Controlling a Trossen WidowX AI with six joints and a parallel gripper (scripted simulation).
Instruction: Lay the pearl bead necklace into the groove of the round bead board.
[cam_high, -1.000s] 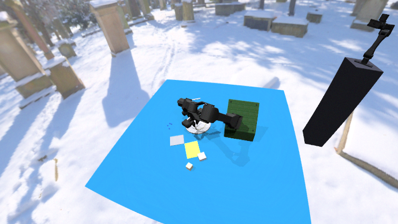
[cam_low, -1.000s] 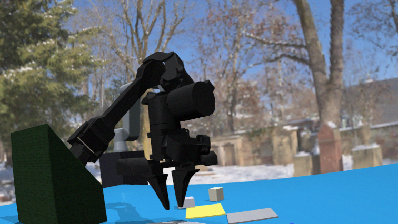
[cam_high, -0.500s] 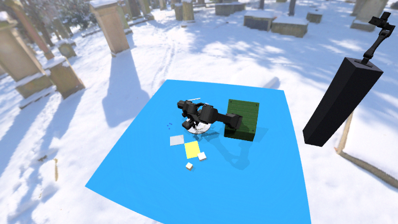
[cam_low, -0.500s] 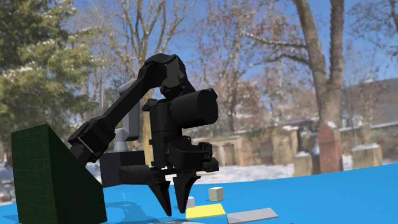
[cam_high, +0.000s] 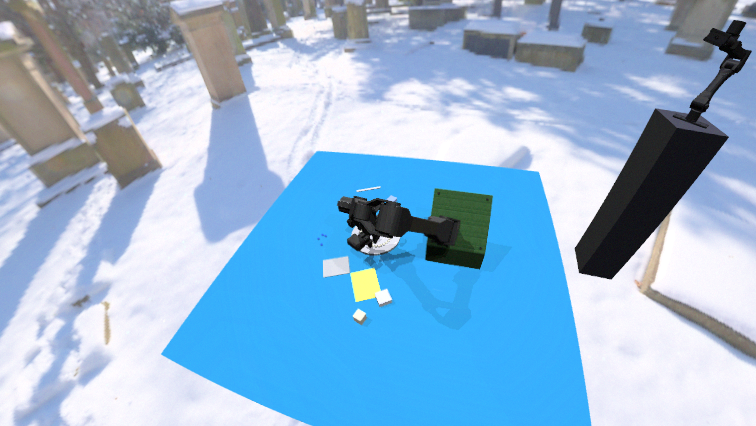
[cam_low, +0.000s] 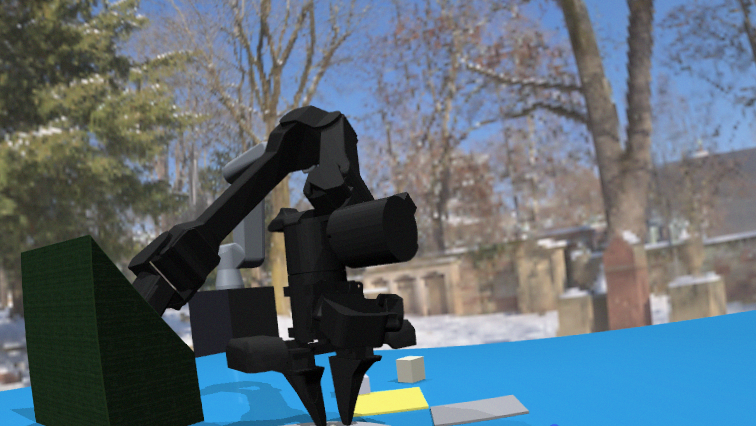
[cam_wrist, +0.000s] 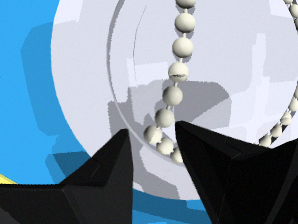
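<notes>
Now: the round white bead board 60 mm to the right of my gripper tip, 10 mm below it and 10 mm ahead of it. From my gripper tip the other things lie so: yellow tile: 160 mm to the left, 40 mm behind, 20 mm below; then red object: 170 mm to the right, 120 mm ahead, 10 mm below; then grey tile: 130 mm to the left, 100 mm ahead, 10 mm below.
</notes>
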